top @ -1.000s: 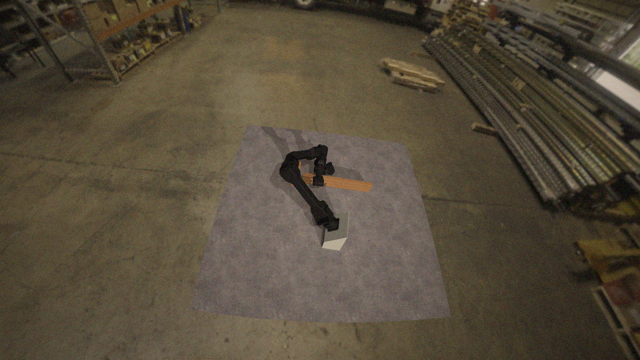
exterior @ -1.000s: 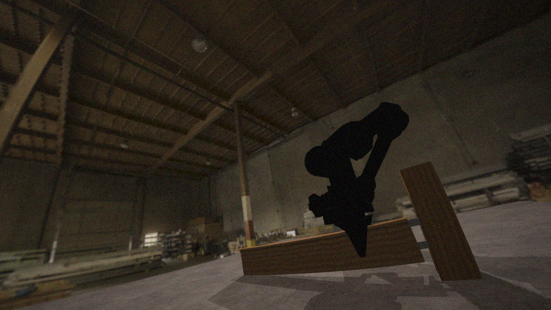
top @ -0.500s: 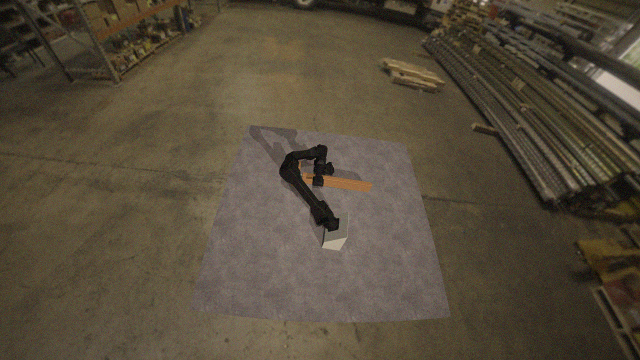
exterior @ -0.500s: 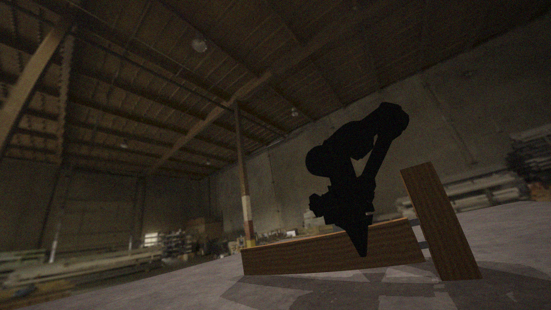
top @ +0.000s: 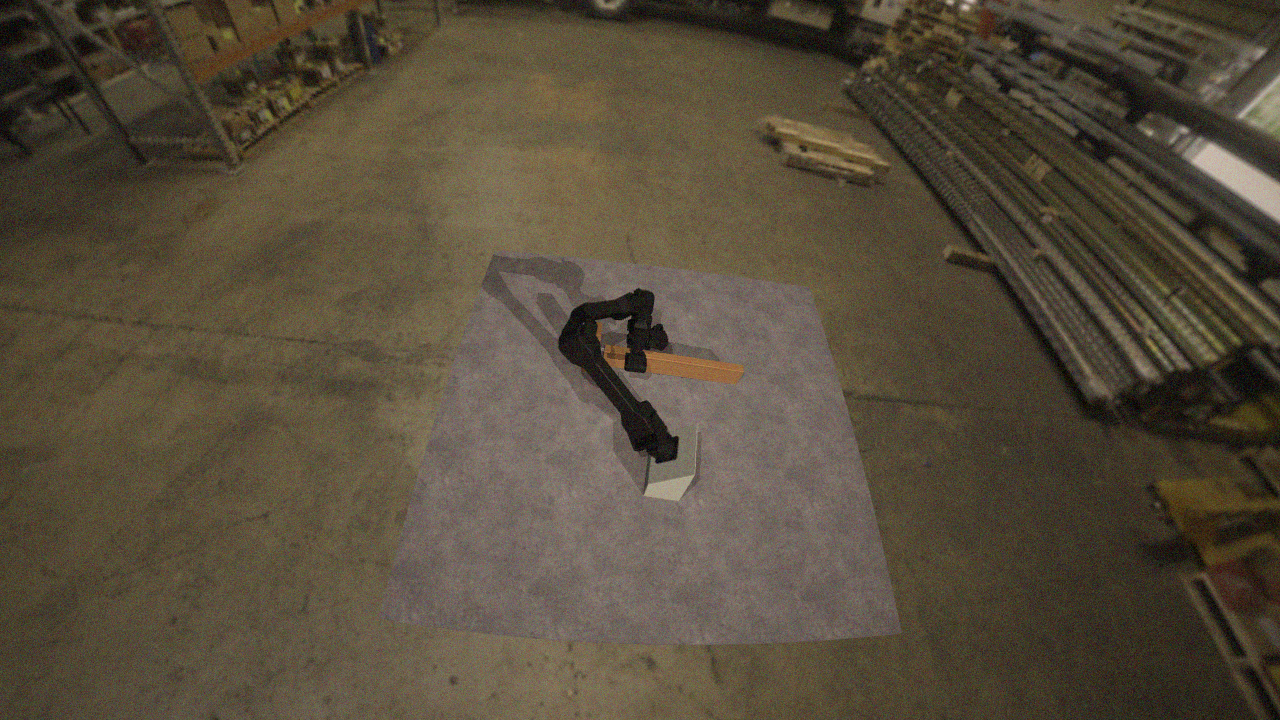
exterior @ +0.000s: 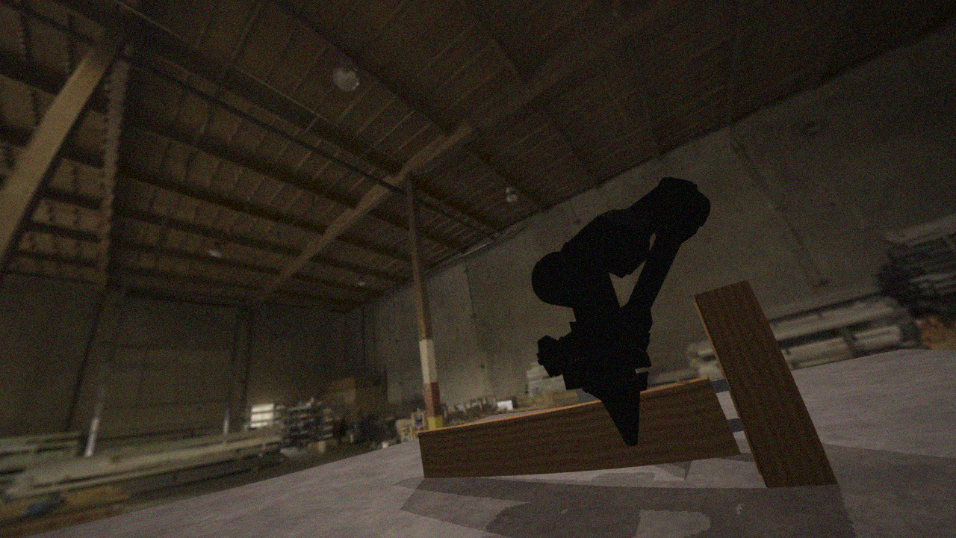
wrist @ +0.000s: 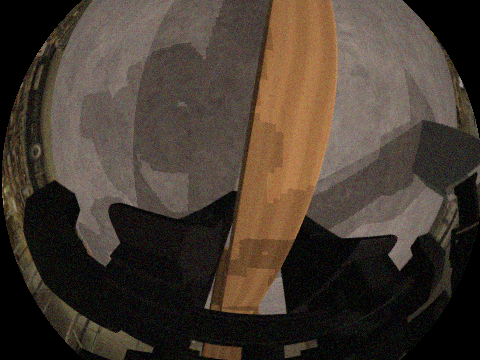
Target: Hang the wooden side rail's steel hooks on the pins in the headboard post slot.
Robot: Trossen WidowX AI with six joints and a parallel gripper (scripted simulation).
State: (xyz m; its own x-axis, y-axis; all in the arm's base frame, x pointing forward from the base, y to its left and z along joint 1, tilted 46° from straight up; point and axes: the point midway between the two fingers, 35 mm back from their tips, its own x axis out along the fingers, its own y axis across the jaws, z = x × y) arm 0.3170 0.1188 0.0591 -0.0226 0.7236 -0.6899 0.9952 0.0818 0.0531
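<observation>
Now: the headboard post 130 mm to the left of my gripper tip, 40 mm above it and 10 mm behind it.
</observation>
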